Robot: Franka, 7 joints.
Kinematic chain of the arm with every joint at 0, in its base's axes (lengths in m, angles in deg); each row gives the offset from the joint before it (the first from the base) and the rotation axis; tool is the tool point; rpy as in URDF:
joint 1: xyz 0 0 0.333 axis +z
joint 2: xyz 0 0 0 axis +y
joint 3: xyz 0 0 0.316 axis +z
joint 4: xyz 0.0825 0 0 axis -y
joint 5: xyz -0.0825 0 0.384 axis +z
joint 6: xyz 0 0 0 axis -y
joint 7: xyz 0.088 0 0 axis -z
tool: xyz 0 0 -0.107 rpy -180 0 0
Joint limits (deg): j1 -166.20..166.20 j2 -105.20..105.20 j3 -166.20..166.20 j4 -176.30..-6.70 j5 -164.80..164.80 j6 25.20..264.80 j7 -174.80..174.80
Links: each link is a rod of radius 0.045 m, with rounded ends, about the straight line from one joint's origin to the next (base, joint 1, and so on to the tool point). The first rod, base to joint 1, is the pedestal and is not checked.
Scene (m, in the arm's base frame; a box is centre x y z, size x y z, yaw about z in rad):
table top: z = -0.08
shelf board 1: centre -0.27 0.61 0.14 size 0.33 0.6 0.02 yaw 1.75
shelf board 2: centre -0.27 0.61 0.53 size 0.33 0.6 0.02 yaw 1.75
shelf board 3: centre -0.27 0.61 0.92 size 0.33 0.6 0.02 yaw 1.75
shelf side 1: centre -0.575 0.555 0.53 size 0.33 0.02 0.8 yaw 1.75
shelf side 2: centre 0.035 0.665 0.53 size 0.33 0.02 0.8 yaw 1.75
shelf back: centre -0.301 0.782 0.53 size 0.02 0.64 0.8 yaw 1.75
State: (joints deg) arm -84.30 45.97 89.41 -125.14 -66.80 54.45 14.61
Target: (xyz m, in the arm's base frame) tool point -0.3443 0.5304 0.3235
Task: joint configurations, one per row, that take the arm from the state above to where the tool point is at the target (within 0.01 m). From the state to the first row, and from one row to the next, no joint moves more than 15 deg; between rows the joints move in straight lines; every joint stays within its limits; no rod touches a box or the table.
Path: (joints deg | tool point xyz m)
1: -81.56 43.17 102.21 -133.67 -52.74 58.43 11.46 | 0.3907 0.0117 0.3412
2: -78.81 40.37 115.01 -142.19 -38.68 62.42 8.30 | 0.3054 0.1208 0.3516
3: -76.07 37.56 127.80 -150.72 -24.62 66.40 5.15 | 0.1968 0.1851 0.3454
4: -73.32 34.76 140.60 -159.25 -10.56 70.39 2.00 | 0.0863 0.2019 0.3244
5: -70.58 31.96 153.40 -167.77 3.50 74.37 -1.15 | -0.0066 0.1767 0.2931
6: -67.84 29.16 166.20 -176.30 17.56 78.36 -4.31 | -0.0684 0.1216 0.2569
7: -62.28 20.67 165.07 -165.60 4.66 80.55 -1.60 | -0.0618 0.1856 0.2645
8: -56.71 12.17 163.93 -154.89 -8.25 82.74 1.10 | -0.0670 0.2558 0.2717
9: -51.15 3.68 162.80 -144.19 -21.15 84.94 3.80 | -0.0872 0.3282 0.2798
10: -45.59 -4.81 161.66 -133.49 -34.05 87.13 6.50 | -0.1245 0.3979 0.2896
11: -40.03 -13.30 160.53 -122.78 -46.96 89.32 9.21 | -0.1804 0.4590 0.3010
12: -34.47 -21.79 159.39 -112.08 -59.86 91.51 11.91 | -0.2544 0.5052 0.3129
13: -28.90 -30.29 158.26 -101.38 -72.76 93.71 14.61 | -0.3443 0.5304 0.3234

